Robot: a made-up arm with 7 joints. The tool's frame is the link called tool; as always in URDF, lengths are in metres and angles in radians.
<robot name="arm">
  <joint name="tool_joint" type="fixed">
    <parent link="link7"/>
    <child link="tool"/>
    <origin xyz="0 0 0" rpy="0 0.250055 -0.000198"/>
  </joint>
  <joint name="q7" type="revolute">
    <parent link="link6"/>
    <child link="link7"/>
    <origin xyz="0.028 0 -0.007" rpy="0 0 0"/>
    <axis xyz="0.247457 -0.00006 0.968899"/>
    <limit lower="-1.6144" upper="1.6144"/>
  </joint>
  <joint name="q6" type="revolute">
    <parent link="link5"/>
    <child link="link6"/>
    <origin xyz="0.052 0 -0.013" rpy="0 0 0"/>
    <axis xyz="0.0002 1 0.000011"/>
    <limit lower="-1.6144" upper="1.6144"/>
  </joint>
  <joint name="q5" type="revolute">
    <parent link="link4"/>
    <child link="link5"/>
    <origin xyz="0.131 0.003 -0.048" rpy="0 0 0"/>
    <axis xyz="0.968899 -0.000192 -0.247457"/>
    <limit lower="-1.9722" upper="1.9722"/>
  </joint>
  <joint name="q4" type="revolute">
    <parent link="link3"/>
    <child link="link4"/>
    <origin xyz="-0.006 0 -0.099" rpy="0 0 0"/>
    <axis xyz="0.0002 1 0.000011"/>
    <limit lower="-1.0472" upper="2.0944"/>
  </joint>
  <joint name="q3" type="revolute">
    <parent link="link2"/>
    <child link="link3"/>
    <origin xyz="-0.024 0.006 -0.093" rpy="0 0 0"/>
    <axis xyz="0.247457 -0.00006 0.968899"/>
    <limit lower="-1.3" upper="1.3"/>
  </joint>
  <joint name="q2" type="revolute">
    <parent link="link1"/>
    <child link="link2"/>
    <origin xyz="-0.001 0.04 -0.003" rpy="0 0 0"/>
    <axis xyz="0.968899 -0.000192 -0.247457"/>
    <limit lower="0" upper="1.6"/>
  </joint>
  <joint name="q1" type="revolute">
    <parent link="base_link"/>
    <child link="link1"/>
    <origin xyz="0 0 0" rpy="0 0 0"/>
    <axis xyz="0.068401 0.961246 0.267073"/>
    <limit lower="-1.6" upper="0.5"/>
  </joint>
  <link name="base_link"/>
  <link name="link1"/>
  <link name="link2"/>
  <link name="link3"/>
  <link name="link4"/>
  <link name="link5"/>
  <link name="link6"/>
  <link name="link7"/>
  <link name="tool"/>
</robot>
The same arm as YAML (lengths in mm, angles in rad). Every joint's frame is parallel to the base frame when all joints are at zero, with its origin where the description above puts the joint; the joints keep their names.
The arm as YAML. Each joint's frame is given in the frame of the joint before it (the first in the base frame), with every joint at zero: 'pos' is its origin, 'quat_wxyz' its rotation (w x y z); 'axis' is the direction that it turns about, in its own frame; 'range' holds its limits. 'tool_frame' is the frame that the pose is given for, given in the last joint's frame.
length_unit: mm
angle_unit: rad
joints:
  - joint: q1
    pos: [0.0, 0.0, 0.0]
    quat_wxyz: [1.0, 0.0, 0.0, 0.0]
    axis: [0.068403, 0.961235, 0.26711]
    range: [-1.6, 0.5]
  - joint: q2
    pos: [-1.0, 40.0, -3.0]
    quat_wxyz: [1.0, 0.0, 0.0, 0.0]
    axis: [0.968889, -0.0002, -0.247497]
    range: [0.0, 1.6]
  - joint: q3
    pos: [-24.0, 6.0, -93.0]
    quat_wxyz: [1.0, 0.0, 0.0, 0.0]
    axis: [0.247497, -0.0001, 0.968889]
    range: [-1.3, 1.3]
  - joint: q4
    pos: [-6.0, 0.0, -99.0]
    quat_wxyz: [1.0, 0.0, 0.0, 0.0]
    axis: [0.0002, 1.0, 0.0]
    range: [-1.0472, 2.0944]
  - joint: q5
    pos: [131.0, 3.0, -48.0]
    quat_wxyz: [1.0, 0.0, 0.0, 0.0]
    axis: [0.968889, -0.0002, -0.247497]
    range: [-1.9722, 1.9722]
  - joint: q6
    pos: [52.0, 0.0, -13.0]
    quat_wxyz: [1.0, 0.0, 0.0, 0.0]
    axis: [0.0002, 1.0, 0.0]
    range: [-1.6144, 1.6144]
  - joint: q7
    pos: [28.0, 0.0, -7.0]
    quat_wxyz: [1.0, 0.0, 0.0, 0.0]
    axis: [0.247497, -0.0001, 0.968889]
    range: [-1.6144, 1.6144]
tool_frame:
  pos: [0.0, 0.0, 0.0]
  quat_wxyz: [0.992194, 0.000012, 0.124702, -0.000098]

